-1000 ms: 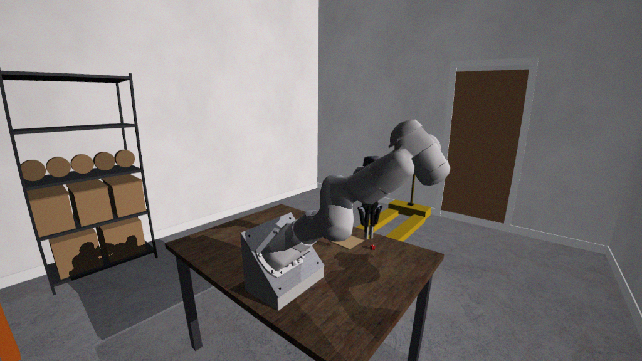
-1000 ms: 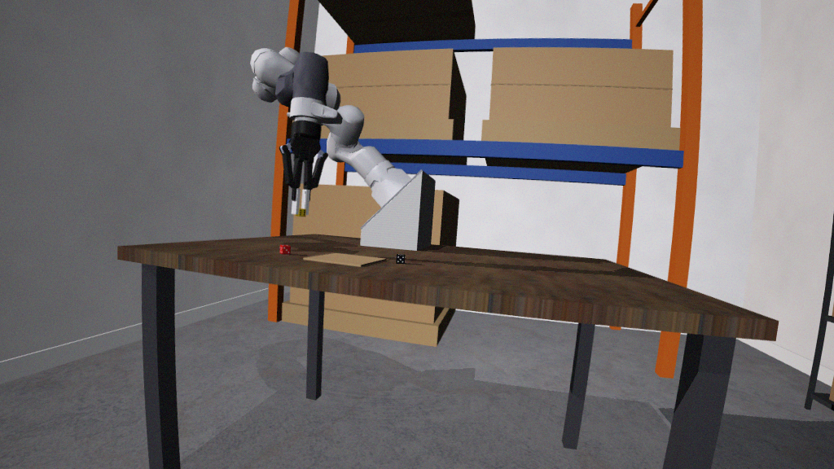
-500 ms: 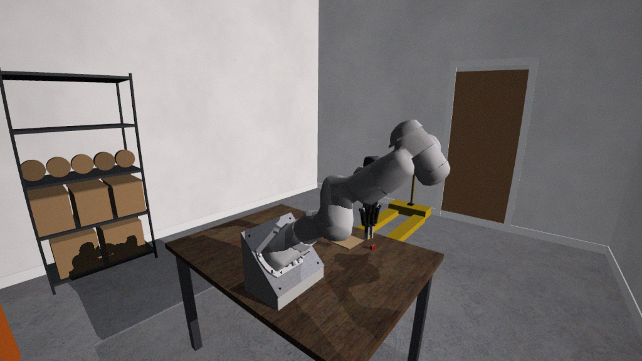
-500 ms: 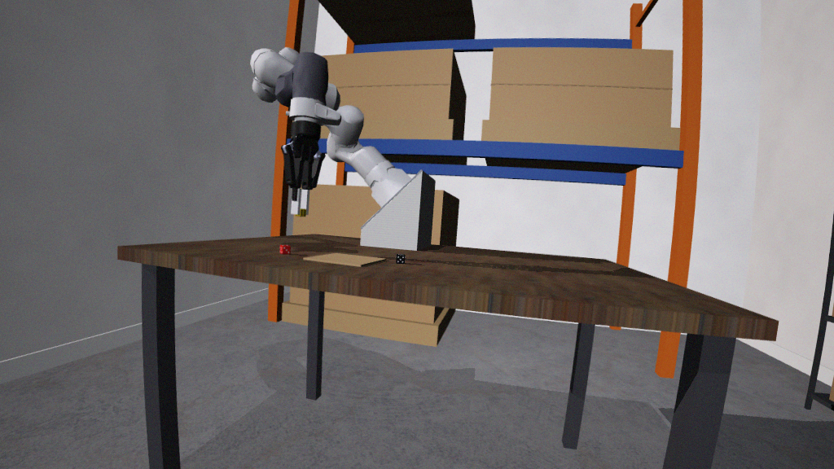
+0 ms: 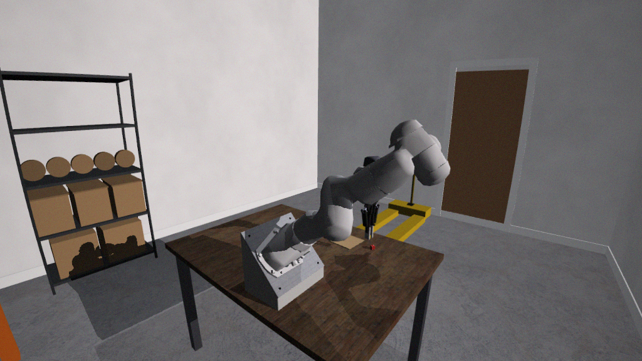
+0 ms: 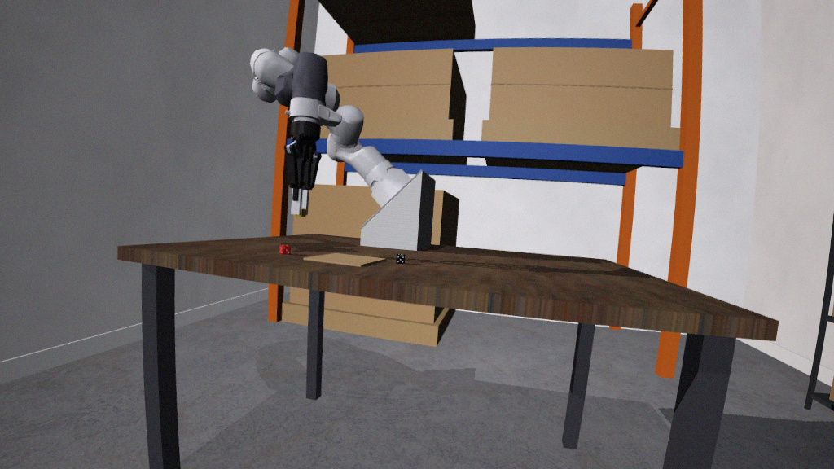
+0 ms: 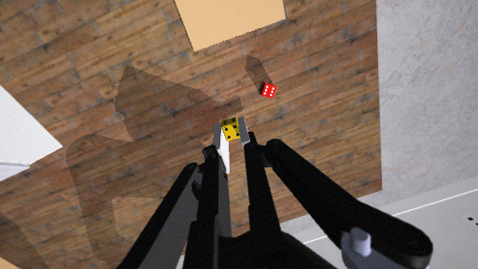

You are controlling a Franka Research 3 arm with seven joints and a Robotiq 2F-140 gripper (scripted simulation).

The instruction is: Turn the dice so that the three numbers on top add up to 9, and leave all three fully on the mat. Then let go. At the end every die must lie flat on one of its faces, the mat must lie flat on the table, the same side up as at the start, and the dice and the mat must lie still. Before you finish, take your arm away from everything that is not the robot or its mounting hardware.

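Right now my hand is 3 cm above the yellow die. Also, from my hand: red die: 12 cm below, 7 cm ahead; then black die: 28 cm to the left, 12 cm below, 6 cm ahead; then tan mat: 16 cm to the left, 13 cm below, 8 cm ahead.
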